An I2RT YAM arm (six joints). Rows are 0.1 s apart.
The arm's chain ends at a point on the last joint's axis. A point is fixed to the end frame.
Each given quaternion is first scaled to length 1.
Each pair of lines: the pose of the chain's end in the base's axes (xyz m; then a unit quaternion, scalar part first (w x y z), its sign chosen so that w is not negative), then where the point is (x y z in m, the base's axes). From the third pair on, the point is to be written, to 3 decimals.
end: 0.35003 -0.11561 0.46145 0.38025 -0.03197 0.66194 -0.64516
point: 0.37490 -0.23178 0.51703
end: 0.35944 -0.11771 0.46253 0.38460 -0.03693 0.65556 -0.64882
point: 0.38519 -0.23269 0.52014
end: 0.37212 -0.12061 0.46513 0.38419 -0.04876 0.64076 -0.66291
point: 0.399 -0.233 0.528
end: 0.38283 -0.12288 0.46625 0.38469 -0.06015 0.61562 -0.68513
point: 0.409 -0.230 0.537
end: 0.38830 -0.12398 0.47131 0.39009 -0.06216 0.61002 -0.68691
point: 0.415 -0.230 0.543
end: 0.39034 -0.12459 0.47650 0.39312 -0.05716 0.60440 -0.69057
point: 0.415 -0.230 0.550
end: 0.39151 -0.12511 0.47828 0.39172 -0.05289 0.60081 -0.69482
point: 0.415 -0.231 0.553
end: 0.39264 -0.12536 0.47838 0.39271 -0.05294 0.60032 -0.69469
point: 0.416 -0.231 0.553
